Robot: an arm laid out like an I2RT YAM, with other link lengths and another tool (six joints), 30 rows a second.
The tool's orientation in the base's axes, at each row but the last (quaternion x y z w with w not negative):
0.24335, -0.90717, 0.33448, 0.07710
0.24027, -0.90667, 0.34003, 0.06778
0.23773, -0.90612, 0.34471, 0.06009
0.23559, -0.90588, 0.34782, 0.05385
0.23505, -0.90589, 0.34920, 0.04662
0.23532, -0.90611, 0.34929, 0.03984
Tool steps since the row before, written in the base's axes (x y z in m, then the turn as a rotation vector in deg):
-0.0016, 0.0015, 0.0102, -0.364, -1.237, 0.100
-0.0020, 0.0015, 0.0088, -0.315, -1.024, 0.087
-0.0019, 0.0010, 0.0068, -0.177, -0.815, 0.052
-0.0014, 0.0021, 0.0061, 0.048, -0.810, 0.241
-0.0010, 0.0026, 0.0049, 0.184, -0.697, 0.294
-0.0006, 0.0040, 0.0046, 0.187, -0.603, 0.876
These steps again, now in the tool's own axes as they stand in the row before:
0.0039, -0.0040, -0.0088, 0.829, -0.691, 0.712
0.0037, -0.0032, -0.0077, 0.700, -0.568, 0.586
0.0031, -0.0025, -0.0059, 0.487, -0.477, 0.483
0.0020, -0.0017, -0.0061, 0.336, -0.692, 0.353
0.0011, -0.0009, -0.0055, 0.184, -0.714, 0.250
0.0000, 0.0000, -0.0061, 0.282, -1.012, -0.249

